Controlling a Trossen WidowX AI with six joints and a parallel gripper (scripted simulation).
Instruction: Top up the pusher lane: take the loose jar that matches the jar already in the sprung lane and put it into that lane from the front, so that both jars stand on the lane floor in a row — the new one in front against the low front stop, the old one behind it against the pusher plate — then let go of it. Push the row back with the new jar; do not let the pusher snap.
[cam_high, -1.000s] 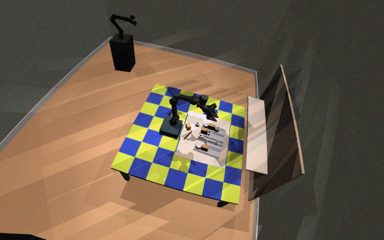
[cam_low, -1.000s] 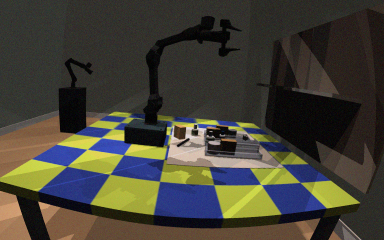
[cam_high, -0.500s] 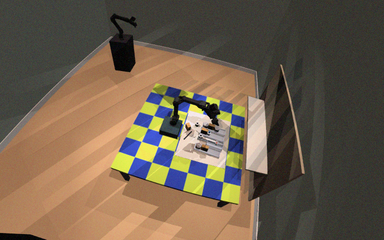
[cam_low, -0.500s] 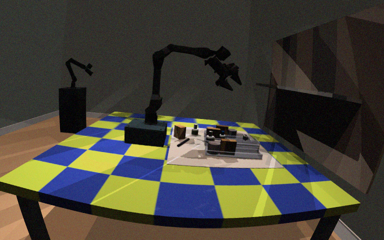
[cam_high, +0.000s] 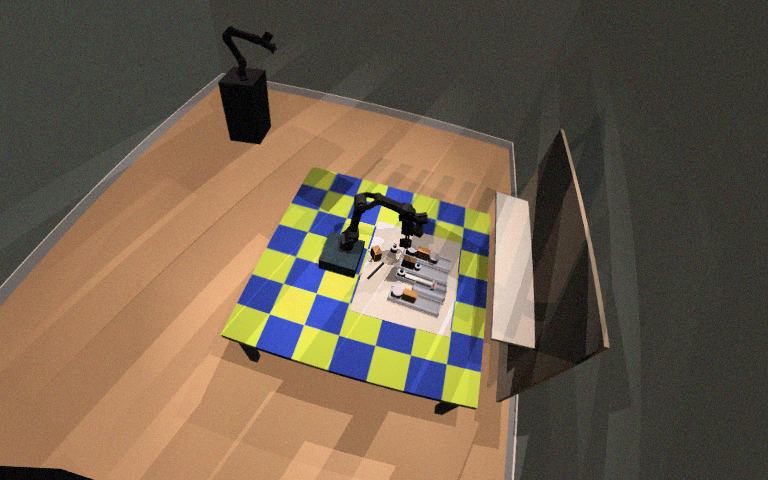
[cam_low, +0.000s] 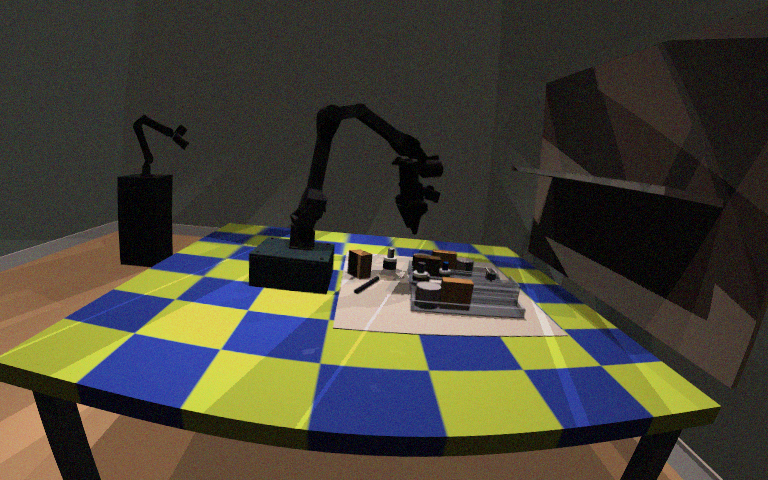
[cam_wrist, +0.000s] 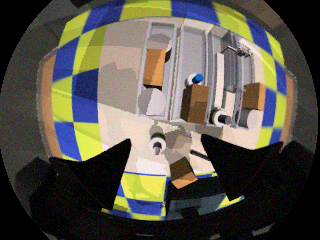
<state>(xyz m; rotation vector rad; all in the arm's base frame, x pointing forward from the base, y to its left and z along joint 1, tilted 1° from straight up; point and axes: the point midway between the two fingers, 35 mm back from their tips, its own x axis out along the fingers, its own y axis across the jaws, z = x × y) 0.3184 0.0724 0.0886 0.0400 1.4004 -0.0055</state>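
The black pen is 140 mm to the right of my gripper tip, 140 mm behind it and 130 mm below it.
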